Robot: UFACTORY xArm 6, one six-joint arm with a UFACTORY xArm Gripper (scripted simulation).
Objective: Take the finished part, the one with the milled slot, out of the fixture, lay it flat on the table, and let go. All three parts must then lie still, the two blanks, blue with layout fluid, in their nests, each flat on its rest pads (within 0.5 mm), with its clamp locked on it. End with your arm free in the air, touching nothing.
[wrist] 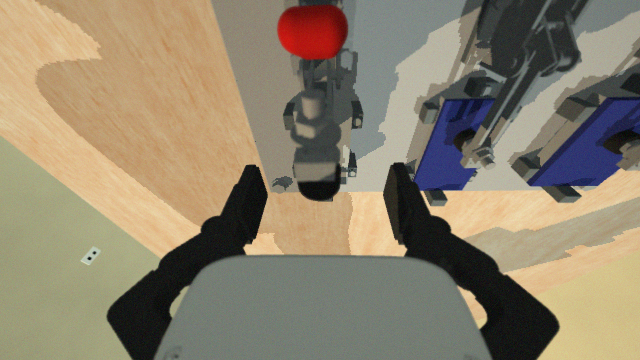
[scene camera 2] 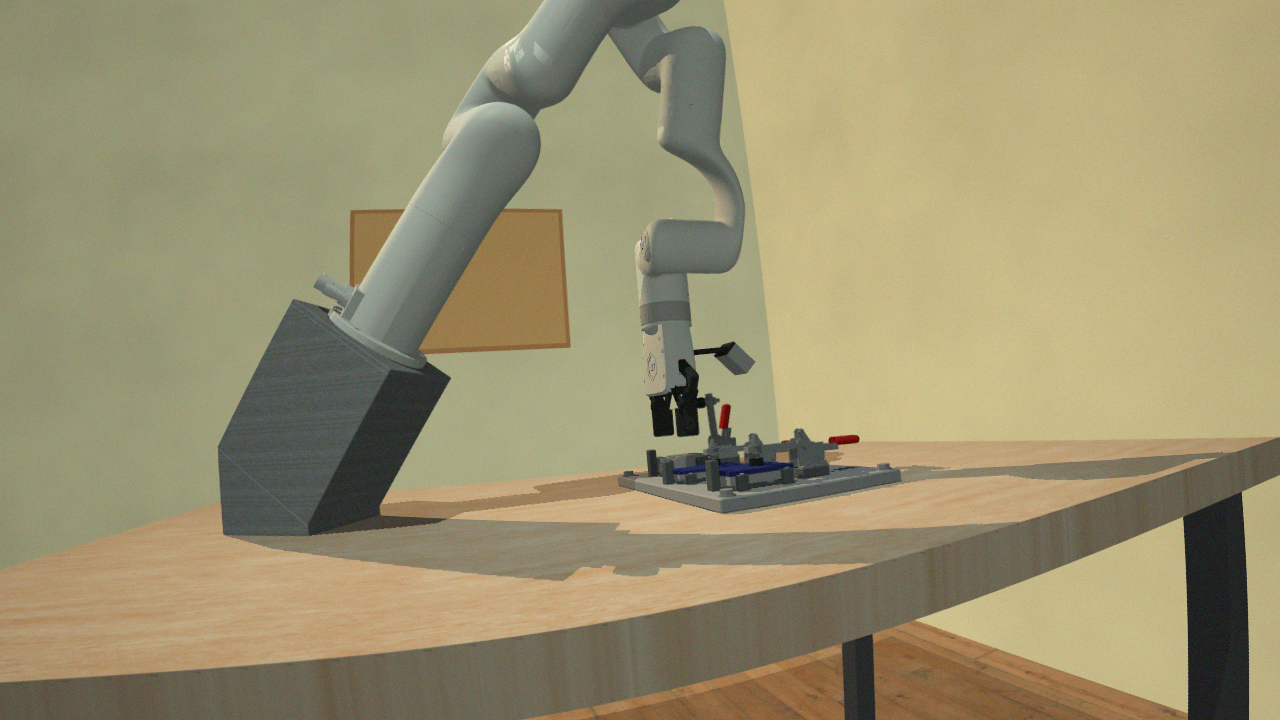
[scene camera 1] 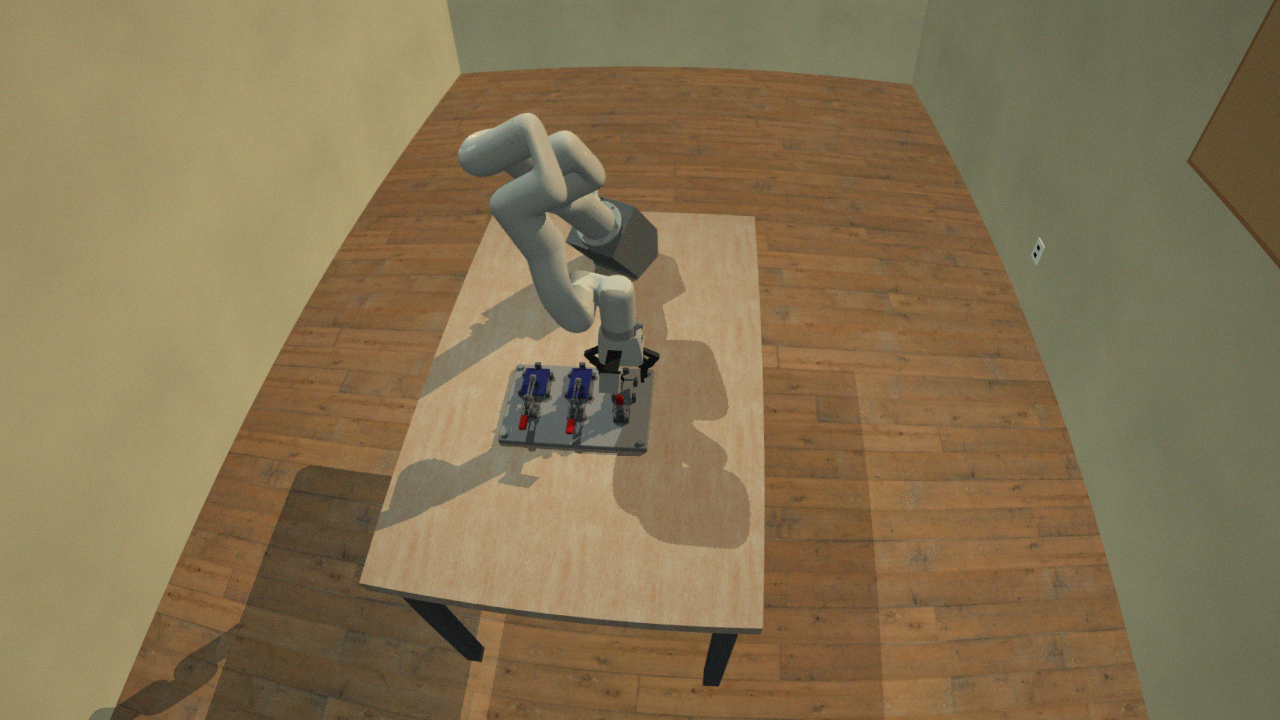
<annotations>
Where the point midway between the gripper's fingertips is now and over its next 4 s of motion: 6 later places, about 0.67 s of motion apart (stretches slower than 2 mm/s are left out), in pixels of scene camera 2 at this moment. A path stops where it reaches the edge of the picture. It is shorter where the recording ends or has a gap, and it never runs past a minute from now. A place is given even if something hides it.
My gripper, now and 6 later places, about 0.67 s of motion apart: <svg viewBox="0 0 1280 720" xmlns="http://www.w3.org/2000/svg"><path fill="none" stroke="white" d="M675 436L676 444L677 459L678 468L678 465L677 454L676 444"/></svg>
</annotations>
